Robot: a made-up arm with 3 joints.
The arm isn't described. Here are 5 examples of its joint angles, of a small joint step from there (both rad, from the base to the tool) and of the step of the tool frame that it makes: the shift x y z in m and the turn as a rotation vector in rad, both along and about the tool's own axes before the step.
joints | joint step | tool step
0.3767 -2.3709 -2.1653 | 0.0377 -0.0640 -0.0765 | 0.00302 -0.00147 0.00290 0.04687 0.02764 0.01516
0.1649 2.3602 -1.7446 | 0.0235 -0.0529 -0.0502 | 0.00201 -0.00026 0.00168 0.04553 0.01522 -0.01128
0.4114 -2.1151 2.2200 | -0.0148 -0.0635 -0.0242 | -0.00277 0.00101 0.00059 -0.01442 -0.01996 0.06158
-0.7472 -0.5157 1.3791 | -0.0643 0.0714 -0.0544 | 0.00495 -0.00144 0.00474 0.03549 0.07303 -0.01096
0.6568 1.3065 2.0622 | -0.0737 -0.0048 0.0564 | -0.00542 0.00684 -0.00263 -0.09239 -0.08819 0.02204
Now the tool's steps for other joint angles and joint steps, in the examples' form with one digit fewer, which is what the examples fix.
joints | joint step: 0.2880 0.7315 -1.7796 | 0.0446 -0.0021 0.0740
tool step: -0.0036 0.0014 -0.0018 -0.0492 -0.0176 -0.0031
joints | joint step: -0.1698 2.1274 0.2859 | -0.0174 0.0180 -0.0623
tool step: 0.0011 -0.0019 0.0018 0.0374 0.0435 0.0103
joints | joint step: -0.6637 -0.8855 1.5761 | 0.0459 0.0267 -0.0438
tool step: 0.0012 -0.0046 0.0021 0.0840 0.0301 -0.0356
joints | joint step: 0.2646 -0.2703 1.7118 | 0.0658 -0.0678 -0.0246
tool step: -0.0027 -0.0012 -0.0008 0.0218 -0.0093 0.0133
